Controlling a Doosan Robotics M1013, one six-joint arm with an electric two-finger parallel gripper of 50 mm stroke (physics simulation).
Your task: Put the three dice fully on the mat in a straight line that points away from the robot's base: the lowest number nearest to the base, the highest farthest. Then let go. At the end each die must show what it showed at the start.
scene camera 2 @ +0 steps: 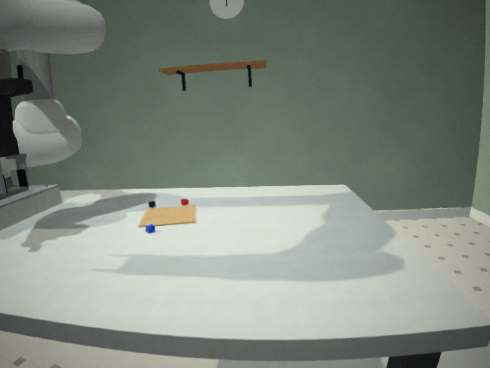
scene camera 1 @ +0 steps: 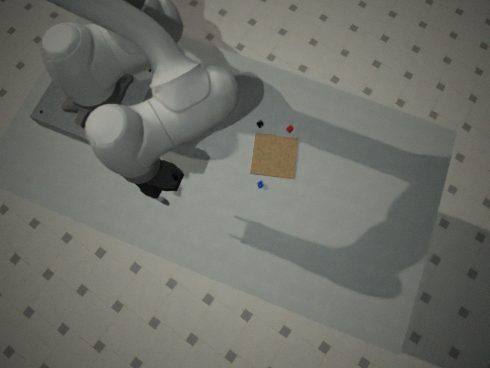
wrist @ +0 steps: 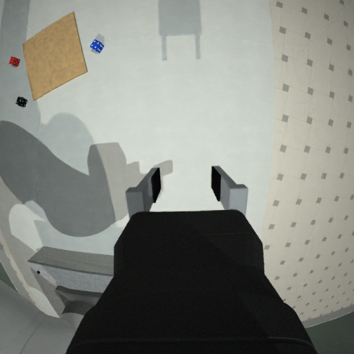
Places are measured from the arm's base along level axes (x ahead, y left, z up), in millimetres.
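Pixels of known places: gripper, fingertip midpoint: (scene camera 2: 14, 189) (scene camera 1: 169, 193); arm's base, origin of the base link: (scene camera 1: 98, 93).
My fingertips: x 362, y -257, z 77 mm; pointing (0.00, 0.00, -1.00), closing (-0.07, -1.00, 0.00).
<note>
Ahead of a thing's pixels: the offset from my fingertips to its top centre. Level surfaces: height alone.
A tan square mat @[238 mm ahead, 243 mm left, 138 mm down] (scene camera 1: 274, 156) (scene camera 2: 169, 216) (wrist: 55, 56) lies flat on the table. A blue die @[222 mm ahead, 135 mm left, 126 mm down] (scene camera 1: 260, 184) (scene camera 2: 150, 228) (wrist: 97, 46) rests off the mat, beside one edge. A black die @[163 mm ahead, 333 mm left, 126 mm down] (scene camera 1: 260, 123) (scene camera 2: 152, 204) (wrist: 21, 102) and a red die @[260 mm ahead, 346 mm left, 126 mm down] (scene camera 1: 290, 129) (scene camera 2: 184, 202) (wrist: 14, 61) rest off the opposite edge, the black one nearer the base. White pips show in the wrist view, too small to read surely. My gripper (scene camera 1: 171, 196) (scene camera 2: 14, 182) (wrist: 185, 177) is open and empty, above the table on the base side, well away from the dice.
The robot's grey base plate (scene camera 1: 62, 117) (scene camera 2: 30, 197) (wrist: 75, 260) is at the table's base end. The white table @[142 mm down] (scene camera 1: 200, 225) (scene camera 2: 250, 305) (wrist: 215, 100) carries shadows of the arm. A wooden shelf (scene camera 2: 215, 67) hangs on the green wall behind.
</note>
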